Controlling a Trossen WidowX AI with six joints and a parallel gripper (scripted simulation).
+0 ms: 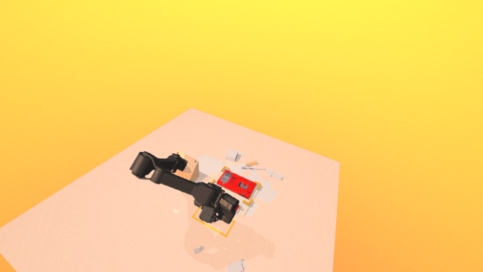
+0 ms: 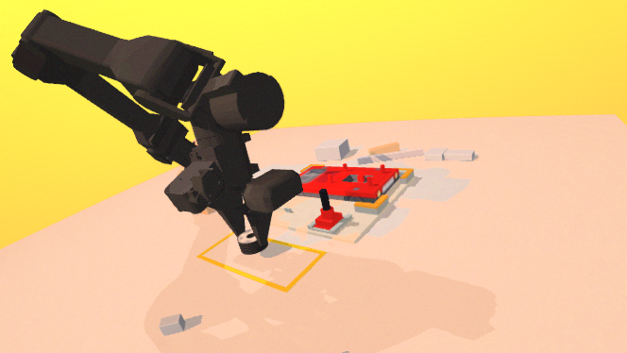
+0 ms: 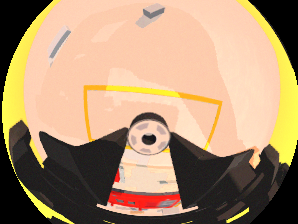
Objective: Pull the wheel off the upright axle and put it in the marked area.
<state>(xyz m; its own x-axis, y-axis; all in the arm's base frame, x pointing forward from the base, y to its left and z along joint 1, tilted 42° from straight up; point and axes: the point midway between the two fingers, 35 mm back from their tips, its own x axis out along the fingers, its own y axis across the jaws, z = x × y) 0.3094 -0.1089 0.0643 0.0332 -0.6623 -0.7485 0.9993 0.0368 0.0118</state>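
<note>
The dark wheel is right at my gripper tip. Also, from my gripper tip: black axle 100 mm to the left, 50 mm ahead, 10 mm above.
</note>
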